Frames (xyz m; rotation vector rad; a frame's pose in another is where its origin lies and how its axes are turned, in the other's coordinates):
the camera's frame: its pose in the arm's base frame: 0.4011 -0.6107 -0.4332 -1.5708 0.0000 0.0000
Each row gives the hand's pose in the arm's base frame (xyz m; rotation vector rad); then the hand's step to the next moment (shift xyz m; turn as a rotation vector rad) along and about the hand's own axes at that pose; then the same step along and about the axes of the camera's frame.
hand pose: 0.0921 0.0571 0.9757 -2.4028 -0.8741 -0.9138
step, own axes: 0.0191 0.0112 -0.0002 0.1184 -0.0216 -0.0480
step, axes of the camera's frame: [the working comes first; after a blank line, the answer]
step, axes of the arm's base frame: 0.0188 -0.0004 0.0118 0.0337 0.0358 0.1199

0.0188 -0.0118 -0.0004 0.0337 -0.1199 0.0358
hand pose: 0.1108 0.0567 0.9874 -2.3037 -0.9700 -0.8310
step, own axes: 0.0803 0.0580 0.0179 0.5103 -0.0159 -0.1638
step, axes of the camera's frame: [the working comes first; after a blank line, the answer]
step, axes of the arm's base frame: 0.0949 0.0117 0.0316 0.2180 0.1343 0.4711

0.0949 -0.0316 0.0117 0.2180 -0.4711 0.1343
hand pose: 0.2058 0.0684 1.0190 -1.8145 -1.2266 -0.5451
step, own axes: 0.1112 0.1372 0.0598 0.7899 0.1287 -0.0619
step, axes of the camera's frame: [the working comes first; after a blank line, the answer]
step, axes of the arm's base frame: 0.1643 0.0879 -0.0061 0.4558 0.3450 0.5635

0.1643 0.0061 0.0879 0.4558 -0.5635 0.3450
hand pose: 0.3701 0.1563 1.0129 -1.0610 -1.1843 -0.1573
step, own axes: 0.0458 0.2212 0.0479 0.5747 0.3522 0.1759
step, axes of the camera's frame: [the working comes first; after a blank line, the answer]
step, axes of the arm's base frame: 0.1208 0.1729 -0.0941 0.3389 0.5531 0.2540

0.1208 0.0941 0.1729 0.3389 -0.2540 0.5531
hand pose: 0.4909 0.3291 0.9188 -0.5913 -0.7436 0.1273
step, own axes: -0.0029 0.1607 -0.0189 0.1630 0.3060 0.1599
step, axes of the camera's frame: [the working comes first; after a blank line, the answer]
step, axes of the arm's base frame: 0.0258 0.1239 -0.1009 0.0420 0.3788 0.0230

0.0258 0.1009 0.1239 0.0420 -0.0230 0.3788
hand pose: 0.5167 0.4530 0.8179 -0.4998 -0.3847 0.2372
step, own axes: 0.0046 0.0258 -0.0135 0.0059 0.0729 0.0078
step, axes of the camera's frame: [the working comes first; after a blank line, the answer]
step, axes of the arm's base frame: 0.0064 0.0178 -0.0226 -0.0072 0.0673 -0.0289

0.0064 0.0226 0.0178 -0.0072 0.0289 0.0673
